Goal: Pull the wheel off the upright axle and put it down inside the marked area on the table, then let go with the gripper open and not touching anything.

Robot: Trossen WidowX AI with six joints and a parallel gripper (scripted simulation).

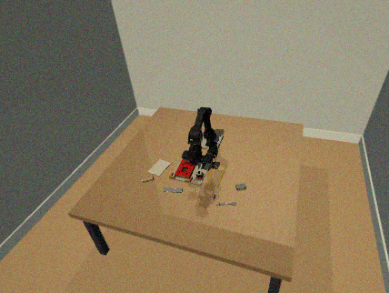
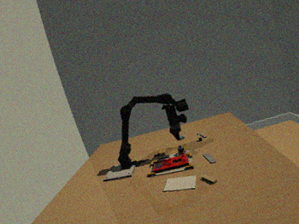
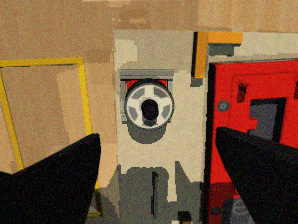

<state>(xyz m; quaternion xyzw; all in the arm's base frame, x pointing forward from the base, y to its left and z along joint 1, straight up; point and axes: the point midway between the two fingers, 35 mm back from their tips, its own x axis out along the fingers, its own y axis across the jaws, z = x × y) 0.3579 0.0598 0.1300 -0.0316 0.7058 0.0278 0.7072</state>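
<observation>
Now: the wheel 7 cm below my gripper tip. Also, from my gripper tip: grey plate (10 cm to the right, 10 cm below, 6 cm behind); then white card (31 cm to the right, 11 cm below, 1 cm behind); then dark upright axle (8 cm below).
</observation>
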